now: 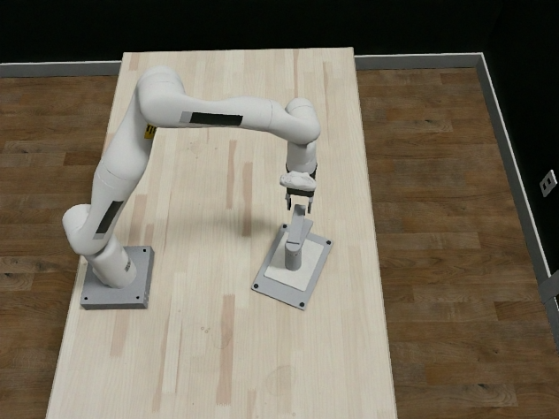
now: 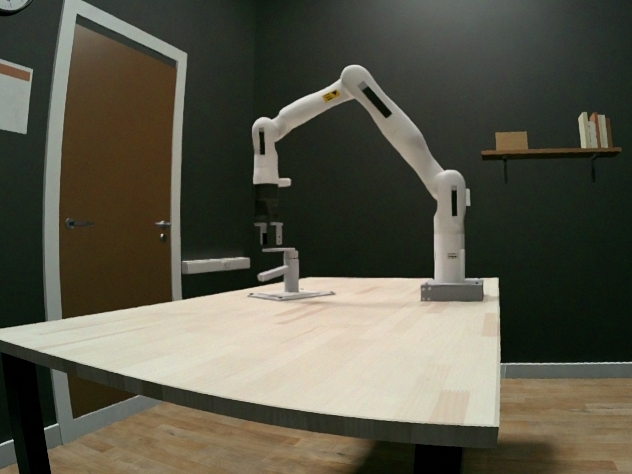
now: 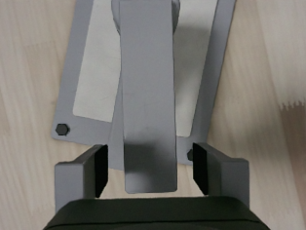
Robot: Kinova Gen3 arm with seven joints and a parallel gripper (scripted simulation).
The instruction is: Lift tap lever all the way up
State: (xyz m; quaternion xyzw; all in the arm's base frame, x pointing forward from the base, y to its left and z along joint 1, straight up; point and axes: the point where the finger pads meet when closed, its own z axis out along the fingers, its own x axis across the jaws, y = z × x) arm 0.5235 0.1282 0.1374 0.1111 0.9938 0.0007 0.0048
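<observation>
Now: the lever 1 cm behind my hand, 4 cm to the right of it and 3 cm below it. Also, from my hand: base plate (2 cm behind, 10 cm to the right, 18 cm below); then tap (1 cm behind, 7 cm to the right, 8 cm below).
</observation>
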